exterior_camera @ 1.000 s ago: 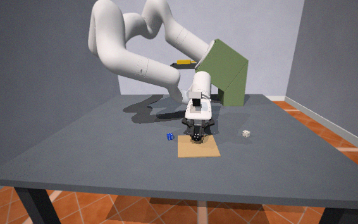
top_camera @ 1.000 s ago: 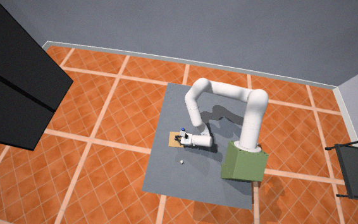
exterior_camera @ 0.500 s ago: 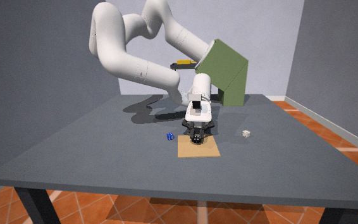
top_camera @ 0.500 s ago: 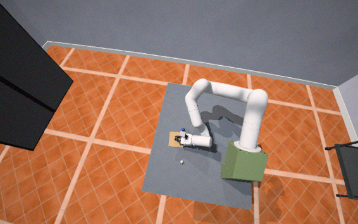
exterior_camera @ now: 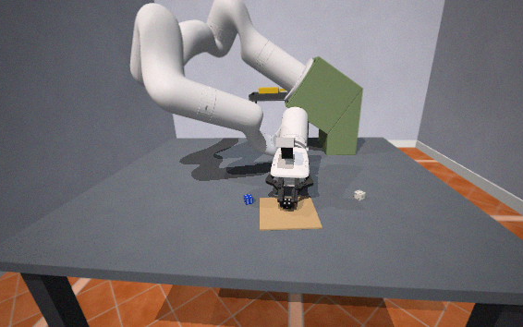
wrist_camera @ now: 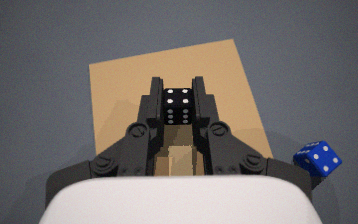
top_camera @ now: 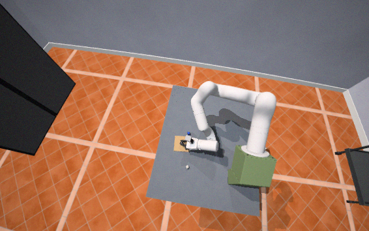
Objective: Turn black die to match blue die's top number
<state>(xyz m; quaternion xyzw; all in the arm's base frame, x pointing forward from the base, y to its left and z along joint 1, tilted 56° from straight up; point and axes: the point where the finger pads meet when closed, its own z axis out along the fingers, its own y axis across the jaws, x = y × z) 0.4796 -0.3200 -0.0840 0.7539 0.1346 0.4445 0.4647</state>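
The tan mat lies 40 mm below my hand. Also, from my hand: white die: 200 mm to the left, 50 mm behind, 30 mm below; then blue die: 100 mm to the right, 50 mm behind, 30 mm below; then black die: 10 mm below, 10 mm ahead.
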